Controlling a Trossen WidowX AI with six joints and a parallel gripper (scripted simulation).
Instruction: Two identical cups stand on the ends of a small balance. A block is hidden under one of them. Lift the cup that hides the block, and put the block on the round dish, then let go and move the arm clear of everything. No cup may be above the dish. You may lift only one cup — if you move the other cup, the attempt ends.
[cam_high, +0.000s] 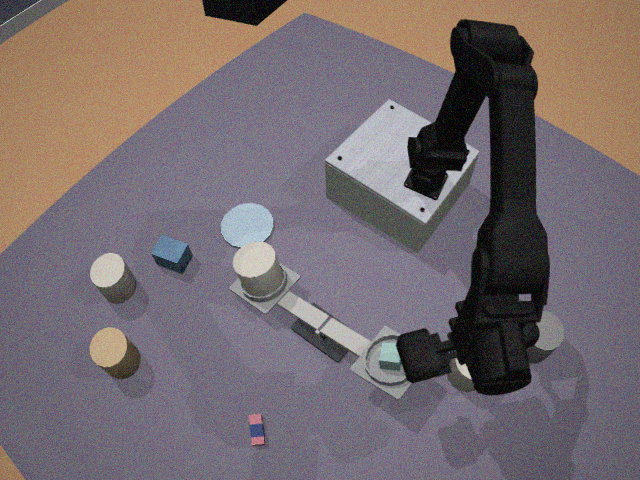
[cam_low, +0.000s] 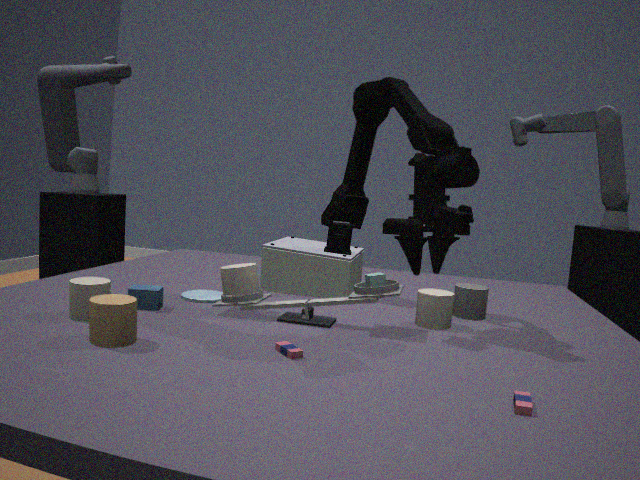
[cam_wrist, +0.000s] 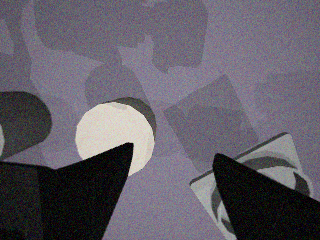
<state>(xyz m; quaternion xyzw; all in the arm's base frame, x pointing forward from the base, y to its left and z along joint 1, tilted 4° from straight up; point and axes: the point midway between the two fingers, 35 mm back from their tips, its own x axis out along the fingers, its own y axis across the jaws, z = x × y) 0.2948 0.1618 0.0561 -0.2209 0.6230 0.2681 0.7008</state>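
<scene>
Right now the pale-green block is 9 cm to the right of my gripper tip, 2 cm below it and 2 cm ahead of it. Round my gripper tip: pale blue round dish (44 cm to the right, 12 cm behind, 10 cm below); grey cylinder (15 cm behind, 12 cm to the left, 7 cm below); tan cylinder (49 cm to the right, 20 cm ahead, 7 cm below).
</scene>
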